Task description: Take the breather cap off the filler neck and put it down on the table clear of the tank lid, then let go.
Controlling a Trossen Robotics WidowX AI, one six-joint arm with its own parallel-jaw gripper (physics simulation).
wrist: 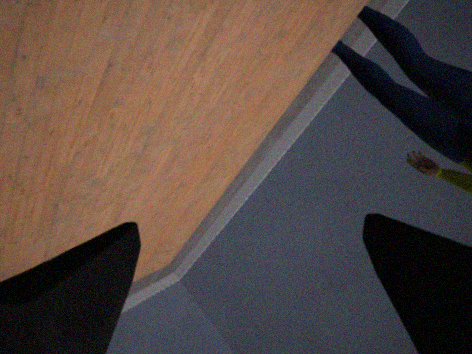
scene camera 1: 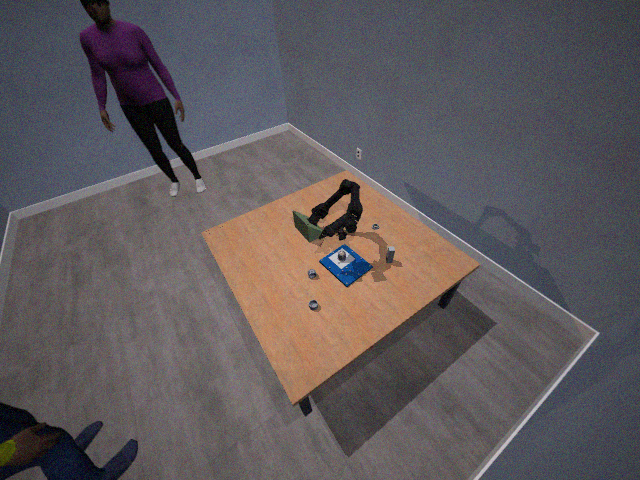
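Pixels of known places: gripper, fingertip midpoint: [wrist: 252, 230] [scene camera 1: 320, 237]; arm's base at its link origin: [scene camera 1: 311, 222].
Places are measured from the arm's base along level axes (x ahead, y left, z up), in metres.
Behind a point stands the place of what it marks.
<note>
The tank lid [scene camera 1: 356, 270] {x 0.458, y 0.066, z -0.054 m} is a blue square plate with a white patch, lying on the table in the scene view. A small grey-brown round part, which looks like the breather cap [scene camera 1: 341, 254] {x 0.337, y 0.034, z -0.011 m} on its filler neck, stands upright on the white patch; cap and neck are too small to tell apart. My gripper [scene camera 1: 332, 236] {x 0.294, y -0.080, z 0.155 m} [wrist: 252, 230] {x 0.294, y -0.080, z 0.155 m} is open and empty, above the table on the arm's side of the lid, apart from the cap. Neither the cap nor the lid shows in the wrist view.
Two small grey round parts [scene camera 1: 311, 273] {x 0.368, y -0.186, z -0.020 m} [scene camera 1: 313, 304] {x 0.532, y -0.258, z -0.061 m} stand left of and nearer than the lid. A grey block [scene camera 1: 390, 254] {x 0.498, y 0.273, z 0.013 m} stands to its right, and a small ring-like part [scene camera 1: 375, 226] {x 0.213, y 0.377, z -0.054 m} lies behind. A green panel [scene camera 1: 307, 226] {x 0.096, y -0.071, z 0.076 m} stands beside the arm on the wooden table [scene camera 1: 351, 320] {x 0.709, y -0.126, z -0.068 m}.
</note>
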